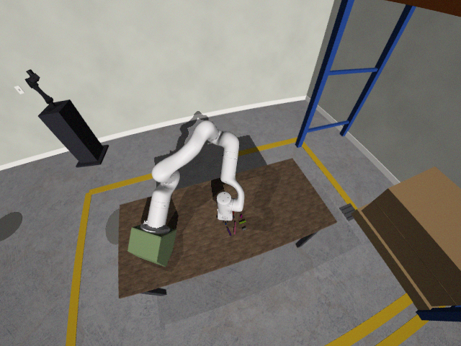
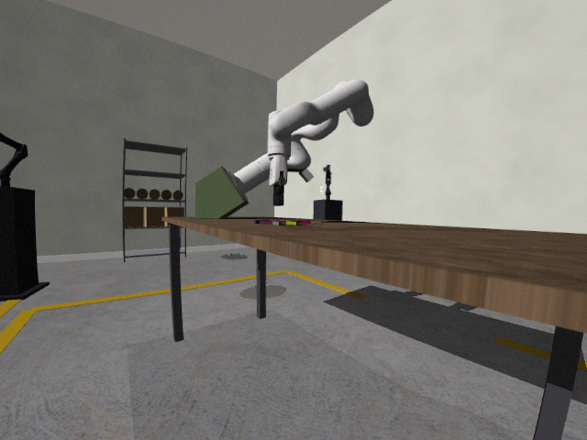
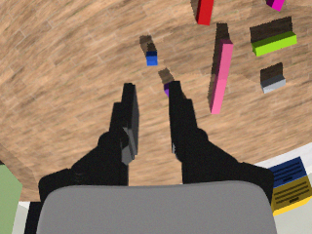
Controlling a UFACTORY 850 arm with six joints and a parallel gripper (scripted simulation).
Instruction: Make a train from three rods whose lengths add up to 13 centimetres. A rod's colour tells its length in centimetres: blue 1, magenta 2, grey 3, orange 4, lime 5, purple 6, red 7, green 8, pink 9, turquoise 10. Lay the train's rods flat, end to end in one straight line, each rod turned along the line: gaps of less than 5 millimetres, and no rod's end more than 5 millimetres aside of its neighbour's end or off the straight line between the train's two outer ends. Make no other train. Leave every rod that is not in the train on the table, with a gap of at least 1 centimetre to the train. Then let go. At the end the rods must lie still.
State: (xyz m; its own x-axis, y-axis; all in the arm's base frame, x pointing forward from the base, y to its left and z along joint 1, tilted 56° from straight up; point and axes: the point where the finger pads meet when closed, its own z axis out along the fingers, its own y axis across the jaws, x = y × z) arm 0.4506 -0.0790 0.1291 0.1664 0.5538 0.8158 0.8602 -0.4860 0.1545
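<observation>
Now: the blue rod 8 cm below my hand. The rest, counted from my hand: pink rod: 6 cm ahead, 4 cm to the right, 8 cm below; red rod: 6 cm ahead, 6 cm to the left, 8 cm below; purple rod: 2 cm ahead, 7 cm to the right, 8 cm below.
</observation>
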